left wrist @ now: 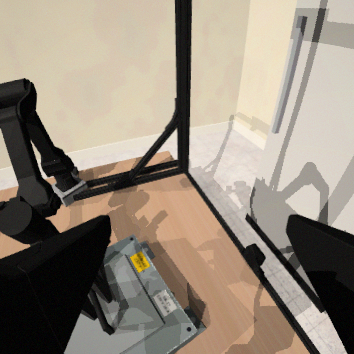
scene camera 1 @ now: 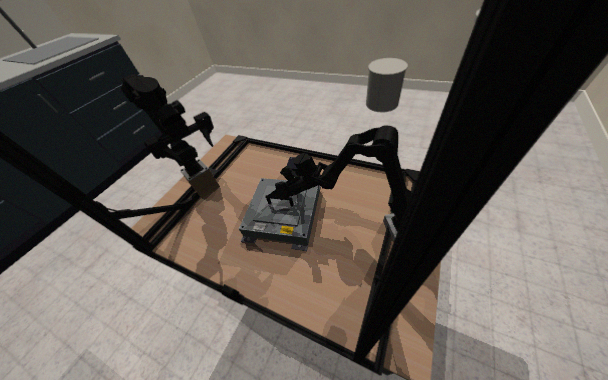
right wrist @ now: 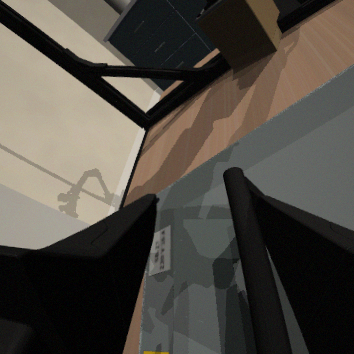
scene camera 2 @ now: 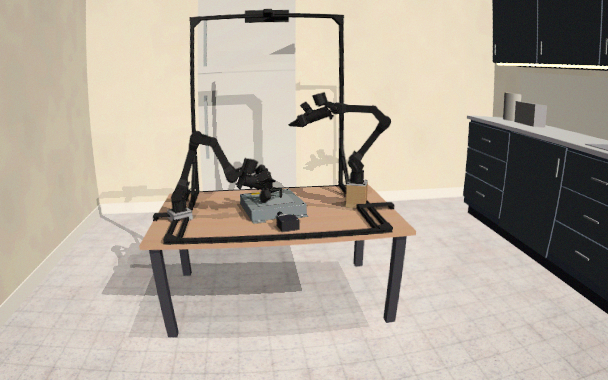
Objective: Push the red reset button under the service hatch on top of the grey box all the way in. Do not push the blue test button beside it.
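The grey box stands on the table with its service hatch lying closed on top. The hatch's black handle stands up from it. The red reset button and the blue test button do not show. My right gripper is at the handle, its fingers partly closed but still apart. In the right wrist view the handle is close to the right-hand finger, with a gap to the other. My left gripper is open and empty, high above the table.
The left arm stands on a brown block. A small black box is in front of the grey box in scene camera 2. A black frame runs around the wooden table, with tall posts.
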